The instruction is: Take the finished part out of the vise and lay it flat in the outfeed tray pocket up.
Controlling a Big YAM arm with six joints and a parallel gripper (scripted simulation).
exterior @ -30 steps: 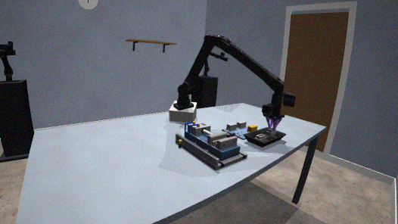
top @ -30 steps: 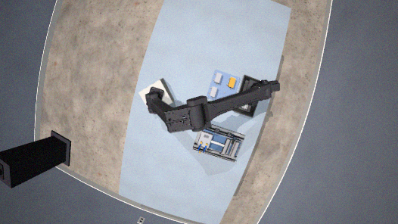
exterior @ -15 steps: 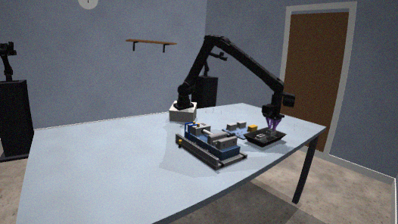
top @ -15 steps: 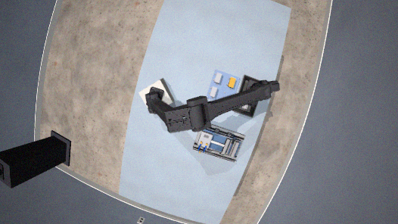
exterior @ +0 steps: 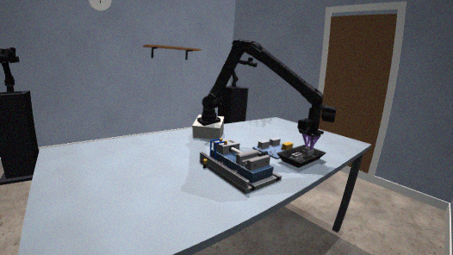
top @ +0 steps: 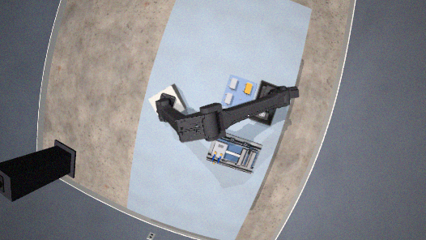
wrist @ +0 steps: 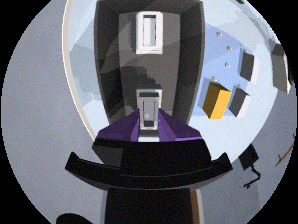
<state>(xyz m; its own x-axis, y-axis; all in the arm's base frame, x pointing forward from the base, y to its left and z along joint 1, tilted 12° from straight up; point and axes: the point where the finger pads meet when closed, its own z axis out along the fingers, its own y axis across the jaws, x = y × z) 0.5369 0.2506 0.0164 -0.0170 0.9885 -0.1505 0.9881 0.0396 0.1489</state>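
Right now the orange block is 13 cm behind my hand, 4 cm below it and 1 cm to the right of it. The rest, counted from my hand: blue plate 16 cm behind, 6 cm to the right, 6 cm below.
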